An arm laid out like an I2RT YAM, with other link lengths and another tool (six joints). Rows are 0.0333 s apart.
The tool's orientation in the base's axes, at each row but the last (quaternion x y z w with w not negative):
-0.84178, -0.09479, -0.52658, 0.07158
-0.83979, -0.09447, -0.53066, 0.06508
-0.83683, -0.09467, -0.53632, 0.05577
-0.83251, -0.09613, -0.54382, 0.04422
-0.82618, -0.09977, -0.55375, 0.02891
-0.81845, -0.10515, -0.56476, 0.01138
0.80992, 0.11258, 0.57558, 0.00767
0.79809, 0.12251, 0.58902, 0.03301
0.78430, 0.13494, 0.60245, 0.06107
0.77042, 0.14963, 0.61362, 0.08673
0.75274, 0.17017, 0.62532, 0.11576
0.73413, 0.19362, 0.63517, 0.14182
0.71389, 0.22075, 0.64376, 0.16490
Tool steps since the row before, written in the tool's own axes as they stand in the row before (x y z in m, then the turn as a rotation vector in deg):
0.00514, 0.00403, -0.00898, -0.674, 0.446, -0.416
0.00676, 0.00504, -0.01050, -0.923, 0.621, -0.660
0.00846, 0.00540, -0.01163, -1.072, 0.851, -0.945
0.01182, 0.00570, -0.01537, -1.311, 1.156, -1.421
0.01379, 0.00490, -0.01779, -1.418, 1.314, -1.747
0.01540, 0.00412, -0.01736, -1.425, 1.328, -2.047
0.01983, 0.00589, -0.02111, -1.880, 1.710, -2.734
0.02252, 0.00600, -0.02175, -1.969, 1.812, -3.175
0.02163, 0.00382, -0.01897, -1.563, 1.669, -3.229
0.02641, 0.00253, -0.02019, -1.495, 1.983, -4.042
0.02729, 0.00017, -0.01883, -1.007, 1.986, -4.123
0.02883, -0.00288, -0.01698, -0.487, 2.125, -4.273
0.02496, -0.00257, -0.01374, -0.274, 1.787, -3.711
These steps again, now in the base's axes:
-0.00470, -0.00546, 0.00845, -0.546, -0.582, -0.435
-0.00525, -0.00650, 0.01056, -0.825, -0.826, -0.557
-0.00570, -0.00670, 0.01259, -1.089, -1.120, -0.571
-0.00799, -0.00699, 0.01720, -1.545, -1.530, -0.587
-0.01015, -0.00578, 0.01985, -1.850, -1.750, -0.551
-0.01001, -0.00396, 0.02097, -2.126, -1.806, -0.447
-0.01251, -0.00442, 0.02641, -2.844, -2.346, -0.585
-0.01347, -0.00252, 0.02878, -3.271, -2.506, -0.513
-0.01257, 0.00125, 0.02613, -3.246, -2.257, -0.159
-0.01396, 0.00551, 0.02977, -3.983, -2.570, 0.192
-0.01408, 0.01006, 0.02828, -3.984, -2.380, 0.649
-0.01366, 0.01530, 0.02659, -4.056, -2.268, 1.191
-0.01206, 0.01468, 0.02139, -3.518, -1.841, 1.130

